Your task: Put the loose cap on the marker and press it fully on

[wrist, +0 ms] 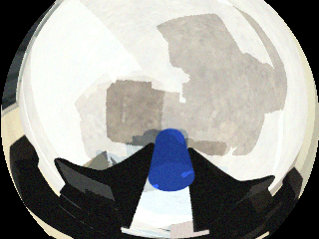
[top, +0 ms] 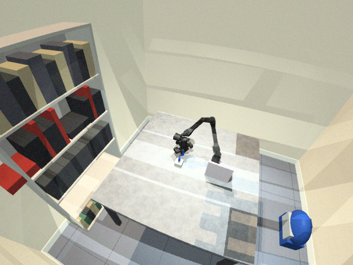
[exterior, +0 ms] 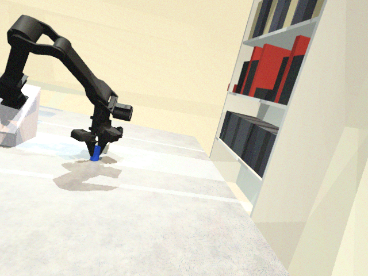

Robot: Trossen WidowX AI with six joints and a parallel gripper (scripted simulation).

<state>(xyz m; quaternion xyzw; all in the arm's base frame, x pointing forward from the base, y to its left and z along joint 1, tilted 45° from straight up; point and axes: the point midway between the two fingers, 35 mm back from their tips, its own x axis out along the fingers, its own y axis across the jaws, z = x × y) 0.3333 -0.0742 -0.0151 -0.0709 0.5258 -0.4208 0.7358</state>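
My gripper tip is now 120 mm to the right of the tan holder block and 20 mm past it. Also, from my gripper tip: blue cap: 10 mm above.
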